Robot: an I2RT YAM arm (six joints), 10 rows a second.
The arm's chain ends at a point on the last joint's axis. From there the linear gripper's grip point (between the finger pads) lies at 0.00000 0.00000 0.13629 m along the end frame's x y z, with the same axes.
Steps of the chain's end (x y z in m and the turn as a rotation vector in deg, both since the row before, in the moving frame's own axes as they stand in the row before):
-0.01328 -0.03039 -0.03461 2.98 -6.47 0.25
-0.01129 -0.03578 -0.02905 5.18 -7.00 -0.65
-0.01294 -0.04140 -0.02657 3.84 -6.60 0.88
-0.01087 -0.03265 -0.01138 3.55 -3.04 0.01
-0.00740 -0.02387 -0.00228 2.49 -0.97 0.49
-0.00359 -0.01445 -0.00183 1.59 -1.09 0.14
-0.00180 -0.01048 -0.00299 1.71 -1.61 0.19
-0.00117 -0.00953 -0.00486 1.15 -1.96 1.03
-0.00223 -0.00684 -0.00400 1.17 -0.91 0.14
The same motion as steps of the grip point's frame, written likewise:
-0.02862 -0.03749 -0.03566 2.98 -6.47 0.25
-0.02795 -0.04796 -0.03062 5.18 -7.00 -0.65
-0.02852 -0.05063 -0.02778 3.84 -6.60 0.88
-0.01809 -0.04109 -0.01183 3.55 -3.04 0.01
-0.00968 -0.02980 -0.00243 2.49 -0.97 0.49
-0.00618 -0.01823 -0.00191 1.59 -1.09 0.14
-0.00562 -0.01455 -0.00310 1.71 -1.61 0.19
-0.00581 -0.01231 -0.00497 1.15 -1.96 1.03
-0.00439 -0.00963 -0.00405 1.17 -0.91 0.14

